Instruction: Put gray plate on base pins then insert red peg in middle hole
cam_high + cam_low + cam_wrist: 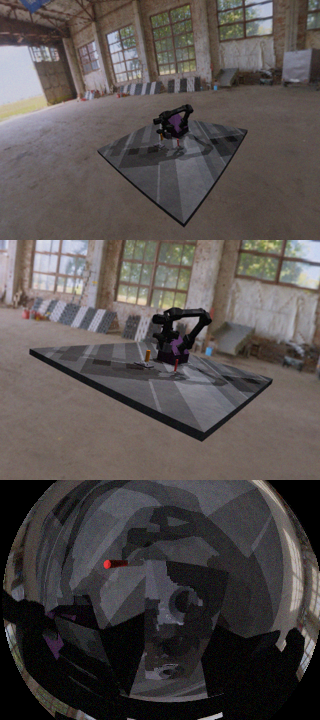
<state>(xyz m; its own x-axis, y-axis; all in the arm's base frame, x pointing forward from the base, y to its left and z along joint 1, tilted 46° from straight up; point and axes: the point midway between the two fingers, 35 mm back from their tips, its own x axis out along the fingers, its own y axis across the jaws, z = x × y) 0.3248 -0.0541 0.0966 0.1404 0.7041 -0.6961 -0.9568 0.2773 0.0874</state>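
The base lies 13 cm to the right of my gripper tip and 13 cm below it. From my gripper tip the other things lie so: gray plate (3 cm above); then orange peg (18 cm to the right, 12 cm behind, 10 cm below); then red peg (10 cm below, 9 cm behind, 7 cm to the left).
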